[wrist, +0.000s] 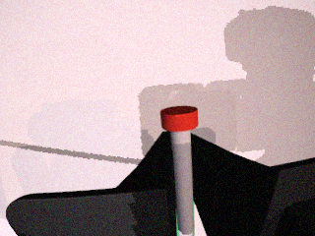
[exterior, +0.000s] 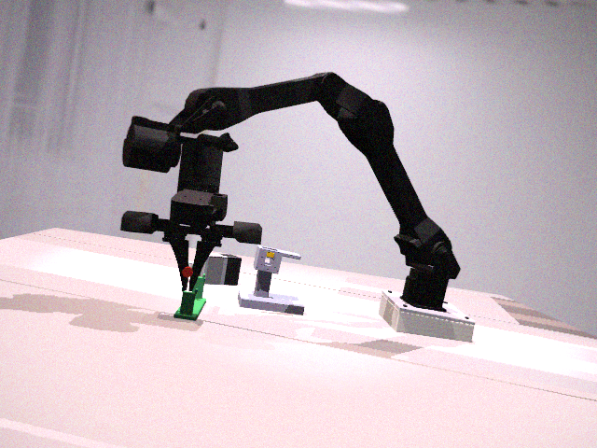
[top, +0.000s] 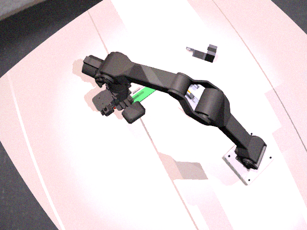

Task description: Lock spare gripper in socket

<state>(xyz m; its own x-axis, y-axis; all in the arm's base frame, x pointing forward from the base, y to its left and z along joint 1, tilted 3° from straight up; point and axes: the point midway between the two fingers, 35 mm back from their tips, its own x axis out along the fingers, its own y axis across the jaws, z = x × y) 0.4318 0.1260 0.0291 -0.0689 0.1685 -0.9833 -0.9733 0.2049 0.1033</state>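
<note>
The green rack is 10 cm to the right of my gripper tip, 2 cm below it and 2 cm behind it. Round my gripper tip: spare gripper 35 cm to the right, 8 cm behind, 2 cm below; then grey mount 18 cm to the right, 16 cm behind.
</note>
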